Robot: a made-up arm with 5 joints.
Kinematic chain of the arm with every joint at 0, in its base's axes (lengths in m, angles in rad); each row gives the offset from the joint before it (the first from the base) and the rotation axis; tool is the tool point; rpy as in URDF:
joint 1: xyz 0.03 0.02 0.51 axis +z
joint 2: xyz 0.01 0 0.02 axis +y
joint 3: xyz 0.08 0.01 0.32 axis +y
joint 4: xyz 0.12 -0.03 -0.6 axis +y
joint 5: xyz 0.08 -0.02 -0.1 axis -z
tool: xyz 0 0 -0.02 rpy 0.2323 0.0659 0.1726
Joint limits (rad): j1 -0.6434..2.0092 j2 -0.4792..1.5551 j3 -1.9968..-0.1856 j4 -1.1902..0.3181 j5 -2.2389..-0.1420
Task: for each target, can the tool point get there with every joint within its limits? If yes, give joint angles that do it. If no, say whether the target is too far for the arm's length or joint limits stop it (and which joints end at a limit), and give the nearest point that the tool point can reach.
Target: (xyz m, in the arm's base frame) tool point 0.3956 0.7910 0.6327
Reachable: yes | joints 1.1749 0.2354 -1.1886 -0.4571 -1.5608
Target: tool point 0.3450 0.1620 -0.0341
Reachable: yes | joints 0.5396 0.8782 -0.5676 -0.5379 -1.1006
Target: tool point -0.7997 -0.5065 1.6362
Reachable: no: too far | nearest point 0.0702 -0.0601 1.4607 | short by 0.993 m
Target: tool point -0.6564 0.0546 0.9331
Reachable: no: joint limits stop it (at a limit: joint 1, joint 2, joint 4) | nearest point -0.1660 0.5324 0.9805 | short by 0.686 m
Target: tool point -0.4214 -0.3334 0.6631
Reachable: no: joint limits stop it (at a limit: joint 2, joint 3, joint 4) | nearest point -0.2561 -0.2040 0.1520 | short by 0.553 m
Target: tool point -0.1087 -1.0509 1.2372
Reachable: no: too far | nearest point 0.4312 -0.3309 1.2372 | short by 0.900 m
